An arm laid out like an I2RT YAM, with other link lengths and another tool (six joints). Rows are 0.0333 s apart.
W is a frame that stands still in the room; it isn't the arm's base.
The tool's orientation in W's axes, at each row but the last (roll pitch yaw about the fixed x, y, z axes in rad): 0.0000, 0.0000, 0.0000; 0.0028, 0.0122, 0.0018; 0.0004, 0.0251, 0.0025; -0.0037, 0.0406, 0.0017; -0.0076, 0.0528, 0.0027; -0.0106, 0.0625, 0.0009; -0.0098, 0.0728, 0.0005; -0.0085, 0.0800, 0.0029; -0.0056, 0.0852, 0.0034; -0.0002, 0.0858, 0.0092; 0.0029, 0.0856, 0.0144
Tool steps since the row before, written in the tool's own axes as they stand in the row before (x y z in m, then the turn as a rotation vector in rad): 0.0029, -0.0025, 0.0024, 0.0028, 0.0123, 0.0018; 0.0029, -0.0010, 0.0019, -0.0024, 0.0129, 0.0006; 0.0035, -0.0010, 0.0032, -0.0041, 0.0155, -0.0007; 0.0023, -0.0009, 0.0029, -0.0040, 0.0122, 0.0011; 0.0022, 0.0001, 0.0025, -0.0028, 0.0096, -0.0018; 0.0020, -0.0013, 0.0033, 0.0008, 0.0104, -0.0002; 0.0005, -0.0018, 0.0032, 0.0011, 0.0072, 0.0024; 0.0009, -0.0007, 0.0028, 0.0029, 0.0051, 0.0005; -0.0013, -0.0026, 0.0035, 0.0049, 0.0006, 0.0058; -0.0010, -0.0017, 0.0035, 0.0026, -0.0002, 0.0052; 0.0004, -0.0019, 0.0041, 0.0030, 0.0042, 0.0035
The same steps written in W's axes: 0.0029, -0.0025, 0.0024, 0.0028, 0.0123, 0.0018; 0.0029, -0.0010, 0.0019, -0.0024, 0.0129, 0.0007; 0.0036, -0.0010, 0.0031, -0.0042, 0.0155, -0.0006; 0.0024, -0.0009, 0.0028, -0.0040, 0.0122, 0.0012; 0.0023, 0.0001, 0.0024, -0.0029, 0.0096, -0.0017; 0.0022, -0.0013, 0.0032, 0.0008, 0.0104, -0.0004; 0.0007, -0.0018, 0.0032, 0.0013, 0.0072, 0.0022; 0.0011, -0.0007, 0.0027, 0.0029, 0.0051, 0.0002; -0.0010, -0.0026, 0.0036, 0.0054, 0.0007, 0.0054; -0.0007, -0.0017, 0.0036, 0.0030, -0.0002, 0.0050; 0.0008, -0.0019, 0.0040, 0.0032, 0.0042, 0.0032
